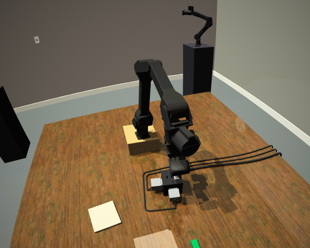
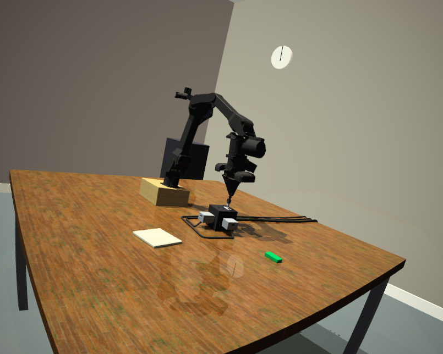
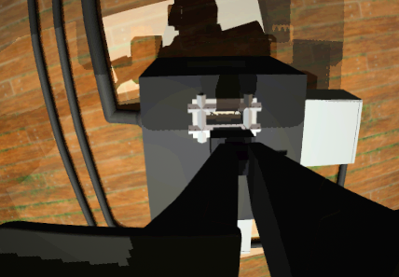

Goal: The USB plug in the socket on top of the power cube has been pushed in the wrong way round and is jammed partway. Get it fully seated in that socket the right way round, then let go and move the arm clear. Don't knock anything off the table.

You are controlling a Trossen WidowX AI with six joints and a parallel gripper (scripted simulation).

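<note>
My gripper tip is now 20 mm above the USB plug. Also, from my gripper tip: metal socket frame (50 mm below); then green block (270 mm ahead, 120 mm below, 50 mm to the right).
</note>
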